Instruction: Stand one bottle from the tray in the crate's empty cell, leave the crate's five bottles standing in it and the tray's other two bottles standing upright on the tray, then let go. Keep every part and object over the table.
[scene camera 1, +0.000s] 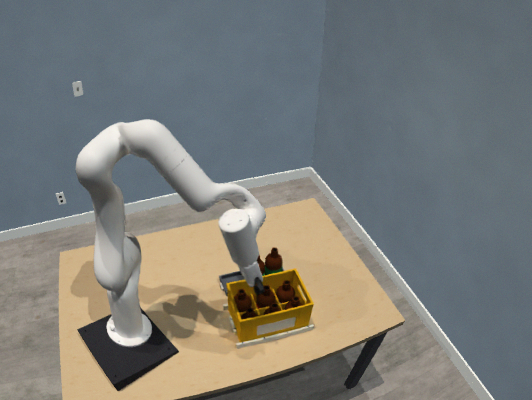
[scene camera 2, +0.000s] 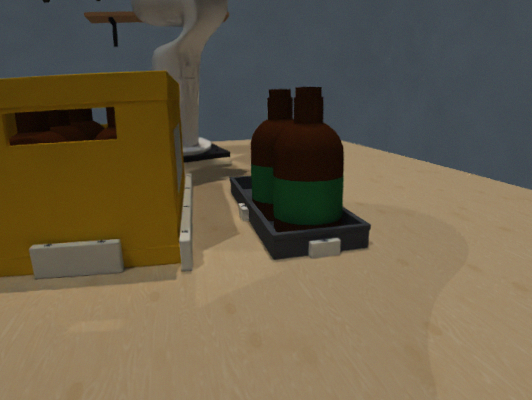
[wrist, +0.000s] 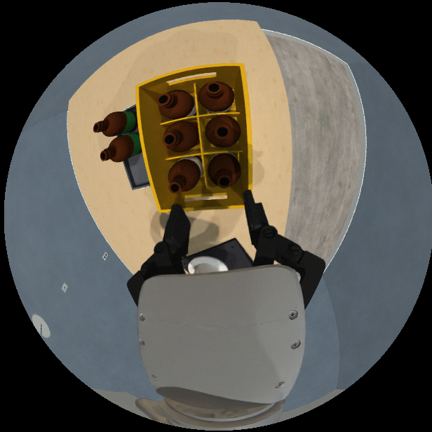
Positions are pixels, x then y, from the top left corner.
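Gripper (wrist: 213, 207) at 14 cm from the lens. A bottle (wrist: 222, 131) stands 24 cm from the lens, a bottle (wrist: 216, 96) 27 cm from the lens, a bottle (wrist: 224, 169) 28 cm from the lens, and a bottle (wrist: 184, 174) 30 cm from the lens.
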